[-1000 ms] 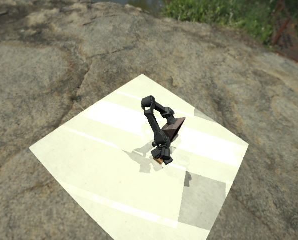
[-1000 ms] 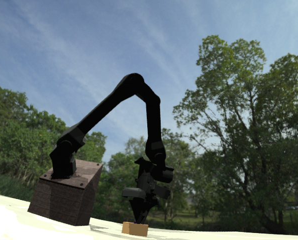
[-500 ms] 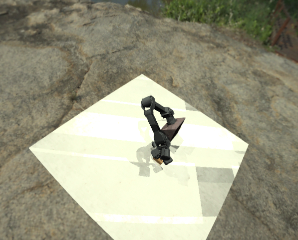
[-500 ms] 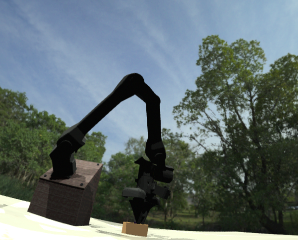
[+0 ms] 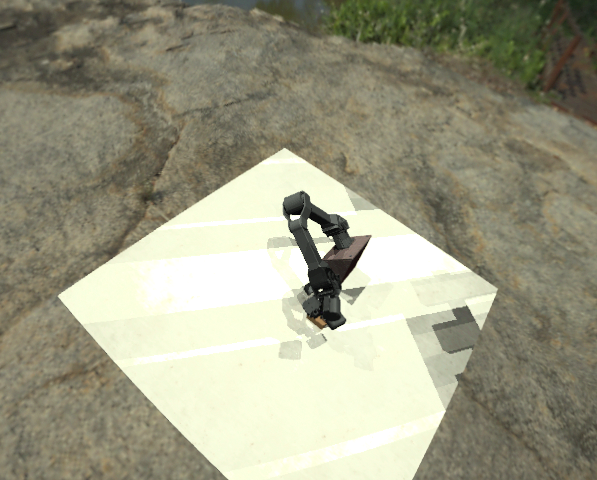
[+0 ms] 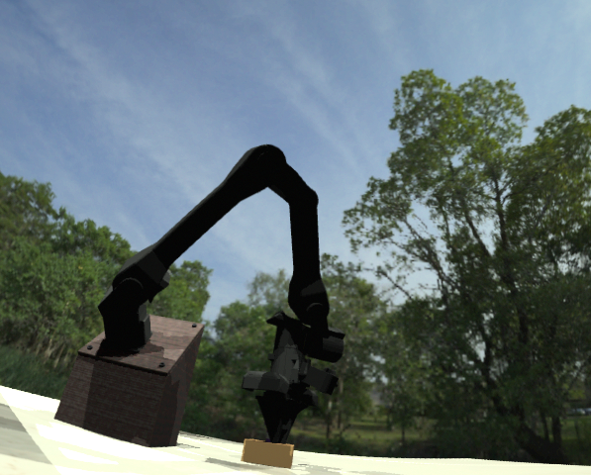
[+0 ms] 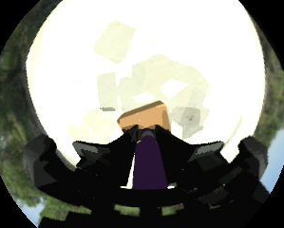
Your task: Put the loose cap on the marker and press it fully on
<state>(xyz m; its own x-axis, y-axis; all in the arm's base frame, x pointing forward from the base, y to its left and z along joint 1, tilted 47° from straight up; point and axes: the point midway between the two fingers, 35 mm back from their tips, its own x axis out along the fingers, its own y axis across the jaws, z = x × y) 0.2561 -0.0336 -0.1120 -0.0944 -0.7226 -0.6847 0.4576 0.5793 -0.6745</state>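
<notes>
The purple cap is 5 cm above my gripper tip, 1 cm to the left of it and 1 cm behind it. Also, from my gripper tip: tan holder block (2 cm below, 1 cm behind).
</notes>
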